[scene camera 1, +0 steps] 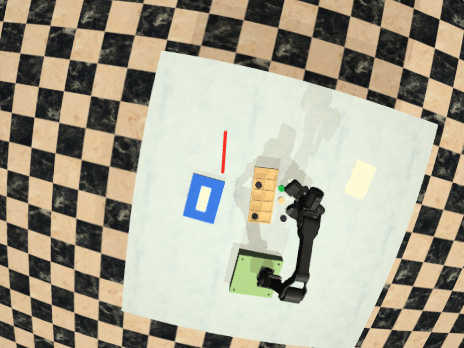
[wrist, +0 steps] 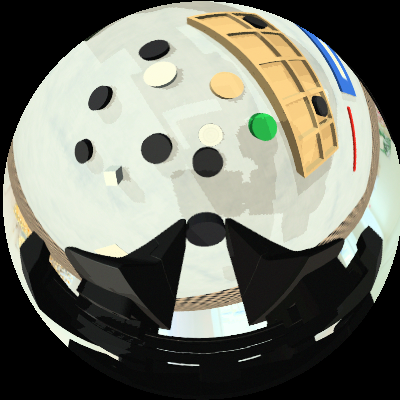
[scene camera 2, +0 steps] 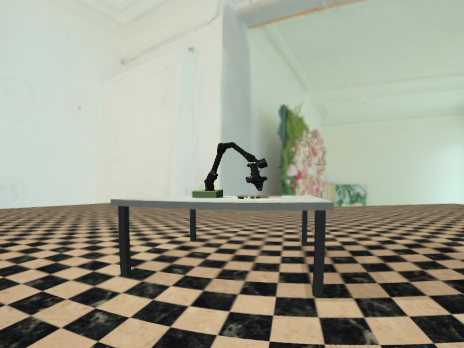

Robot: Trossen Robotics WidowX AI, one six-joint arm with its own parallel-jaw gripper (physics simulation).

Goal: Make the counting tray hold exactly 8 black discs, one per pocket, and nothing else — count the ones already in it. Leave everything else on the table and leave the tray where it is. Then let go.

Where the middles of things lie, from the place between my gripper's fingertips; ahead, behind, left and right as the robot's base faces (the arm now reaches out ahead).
Now: the tan counting tray [scene camera 1: 262, 200] 14 cm to the left of my hand, 10 cm behind it and 5 cm below it. Also, from my hand: tan disc [wrist: 226, 85]: 9 cm behind, 6 cm to the left, 5 cm below.
